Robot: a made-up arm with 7 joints. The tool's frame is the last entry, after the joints.
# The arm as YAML. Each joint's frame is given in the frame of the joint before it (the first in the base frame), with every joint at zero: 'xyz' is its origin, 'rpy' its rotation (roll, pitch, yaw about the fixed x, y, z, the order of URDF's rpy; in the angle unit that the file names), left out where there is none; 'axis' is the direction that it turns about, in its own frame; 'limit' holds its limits. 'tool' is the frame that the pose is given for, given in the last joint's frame.
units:
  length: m
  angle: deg
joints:
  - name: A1
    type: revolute
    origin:
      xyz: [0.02, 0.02, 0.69]
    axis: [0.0, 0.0, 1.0]
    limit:
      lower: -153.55
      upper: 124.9
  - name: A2
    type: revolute
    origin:
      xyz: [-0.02, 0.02, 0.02]
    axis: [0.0, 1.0, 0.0]
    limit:
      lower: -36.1
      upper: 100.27
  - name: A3
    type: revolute
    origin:
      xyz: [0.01, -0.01, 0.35]
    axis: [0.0, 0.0, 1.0]
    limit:
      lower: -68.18
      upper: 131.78
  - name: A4
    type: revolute
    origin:
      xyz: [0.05, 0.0, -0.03]
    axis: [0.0, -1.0, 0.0]
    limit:
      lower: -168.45
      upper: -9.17
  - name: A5
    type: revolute
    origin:
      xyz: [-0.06, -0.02, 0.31]
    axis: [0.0, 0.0, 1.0]
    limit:
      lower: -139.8
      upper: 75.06
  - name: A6
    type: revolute
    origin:
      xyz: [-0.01, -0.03, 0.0]
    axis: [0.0, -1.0, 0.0]
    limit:
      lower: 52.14
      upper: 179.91
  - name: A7
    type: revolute
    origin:
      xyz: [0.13, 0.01, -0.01]
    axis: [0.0, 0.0, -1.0]
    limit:
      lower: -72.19
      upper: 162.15
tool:
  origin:
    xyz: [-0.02, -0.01, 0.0]
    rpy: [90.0, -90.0, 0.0]
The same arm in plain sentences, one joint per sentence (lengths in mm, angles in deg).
The arm has seven revolute joints in a row. What follows holds with every joint at zero, and every direction is one of the base frame's. The first joint is mounted 20 mm along +x and 20 mm along +y and 690 mm along +z from the base frame's origin and rotates about +z, from -153.55 to 124.9 deg. The second joint is mounted 20 mm along -x and 20 mm along +y and 20 mm along +z from the first joint and rotates about +y, from -36.1 to 100.27 deg. The third joint is mounted 10 mm along +x and 10 mm along -y and 350 mm along +z from the second joint and rotates about +z, from -68.18 to 131.78 deg. The fourth joint is mounted 50 mm along +x and 30 mm along -z from the third joint and rotates about -y, from -168.45 to -9.17 deg. The fifth joint is mounted 60 mm along -x and 20 mm along -y and 310 mm along +z from the fourth joint and rotates about +z, from -139.8 to 75.06 deg. The sixth joint is mounted 10 mm along -x and 30 mm along -y from the fifth joint and rotates about -y, from 52.14 to 179.91 deg. The seventh joint is mounted 130 mm along +x and 10 mm along +y and 10 mm along -z from the sixth joint and rotates about -z, from -72.19 to 162.15 deg. The tool frame, which is the frame that the pose is given for, is mounted 20 mm along -x and 10 mm along -y from the seventh joint; its axes are the base frame's turned by roll 90, pitch -90 and yaw 0 deg (as in URDF: about the fixed x, then y, then z).
